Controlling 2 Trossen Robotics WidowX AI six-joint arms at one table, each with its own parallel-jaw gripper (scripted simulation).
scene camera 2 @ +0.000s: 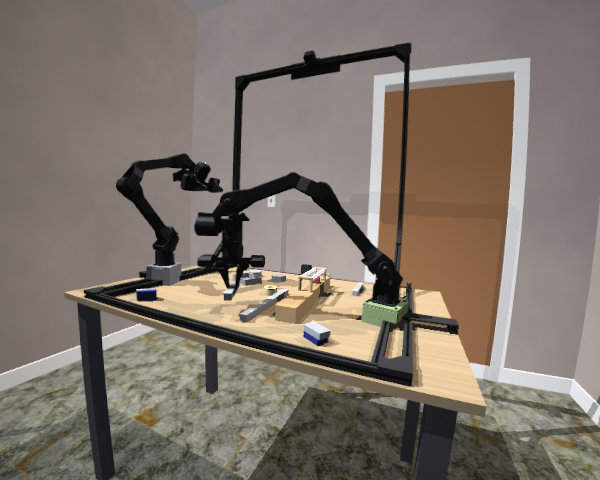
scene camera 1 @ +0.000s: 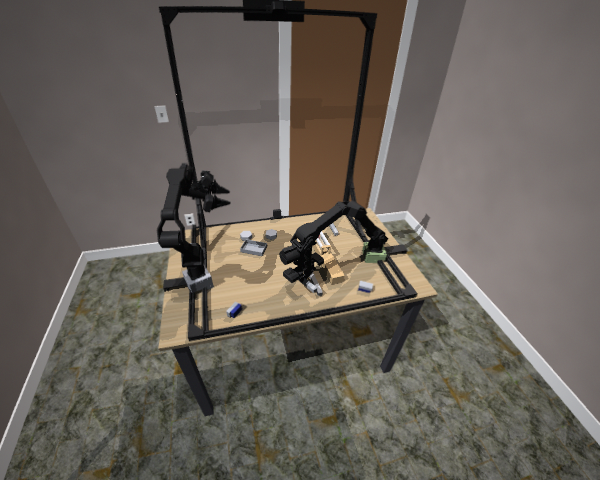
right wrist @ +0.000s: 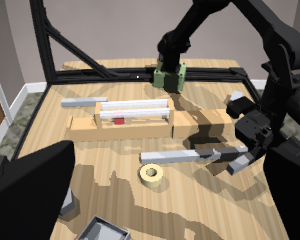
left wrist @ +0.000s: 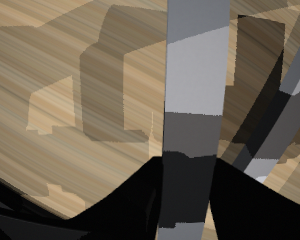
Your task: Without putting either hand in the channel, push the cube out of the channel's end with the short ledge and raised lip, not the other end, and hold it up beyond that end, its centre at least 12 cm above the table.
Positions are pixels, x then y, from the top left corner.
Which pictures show the right gripper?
Scene camera 2, scene camera 1 and the right wrist view only.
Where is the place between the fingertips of the right gripper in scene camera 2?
215, 190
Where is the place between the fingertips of the left gripper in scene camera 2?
At 232, 289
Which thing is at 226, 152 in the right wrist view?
A long grey rod.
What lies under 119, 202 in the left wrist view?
The left gripper.
